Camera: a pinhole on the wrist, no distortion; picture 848 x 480 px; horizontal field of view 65.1 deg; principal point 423.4 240.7 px. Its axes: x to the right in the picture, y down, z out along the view. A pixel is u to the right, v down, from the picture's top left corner.
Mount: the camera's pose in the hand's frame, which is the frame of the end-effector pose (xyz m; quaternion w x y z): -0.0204 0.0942 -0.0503 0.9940 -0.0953 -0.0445 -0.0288
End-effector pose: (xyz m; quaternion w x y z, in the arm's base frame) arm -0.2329 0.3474 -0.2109 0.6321 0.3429 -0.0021 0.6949
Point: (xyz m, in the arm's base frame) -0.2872 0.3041 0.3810
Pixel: 816.4 421.5
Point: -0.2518 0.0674 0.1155
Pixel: 368.1 294.5
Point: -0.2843 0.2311 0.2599
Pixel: 680.4 390.5
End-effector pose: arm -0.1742 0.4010 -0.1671 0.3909 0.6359 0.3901 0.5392
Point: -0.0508 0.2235 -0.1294
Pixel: 85.2 160.6
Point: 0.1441 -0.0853 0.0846
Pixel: outside the picture
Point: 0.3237 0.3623 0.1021
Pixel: 650.5 383.1
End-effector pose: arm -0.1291 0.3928 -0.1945 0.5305 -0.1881 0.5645 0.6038
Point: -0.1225 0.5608 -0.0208
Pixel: 343.6 153.4
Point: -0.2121 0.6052 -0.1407
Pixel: 775.3 268.1
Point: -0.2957 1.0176 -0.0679
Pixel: 746.3 396.4
